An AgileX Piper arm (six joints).
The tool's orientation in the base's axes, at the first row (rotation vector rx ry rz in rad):
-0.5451 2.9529 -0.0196
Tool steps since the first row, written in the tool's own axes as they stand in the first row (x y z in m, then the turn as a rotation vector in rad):
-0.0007 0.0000 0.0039 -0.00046 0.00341 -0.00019
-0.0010 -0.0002 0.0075 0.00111 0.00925 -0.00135
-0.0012 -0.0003 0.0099 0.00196 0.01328 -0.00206
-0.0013 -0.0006 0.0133 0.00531 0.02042 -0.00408
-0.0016 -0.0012 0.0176 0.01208 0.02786 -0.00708
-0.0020 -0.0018 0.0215 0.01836 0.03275 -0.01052
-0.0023 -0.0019 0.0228 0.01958 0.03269 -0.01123
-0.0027 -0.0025 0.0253 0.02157 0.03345 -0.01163
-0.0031 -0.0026 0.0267 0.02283 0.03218 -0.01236
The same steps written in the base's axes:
0.0012 0.0003 -0.0038 -0.00081 0.00335 0.00012
0.0020 0.0003 -0.0073 -0.00449 0.00823 0.00084
0.0026 0.0003 -0.0096 -0.00680 0.01168 0.00128
0.0033 0.0001 -0.0130 -0.01271 0.01714 0.00256
0.0043 -0.0003 -0.0172 -0.02202 0.02164 0.00434
0.0055 -0.0007 -0.0210 -0.03004 0.02393 0.00672
0.0060 -0.0007 -0.0222 -0.03125 0.02343 0.00727
0.0069 -0.0011 -0.0246 -0.03341 0.02343 0.00737
0.0075 -0.0010 -0.0259 -0.03423 0.02178 0.00797

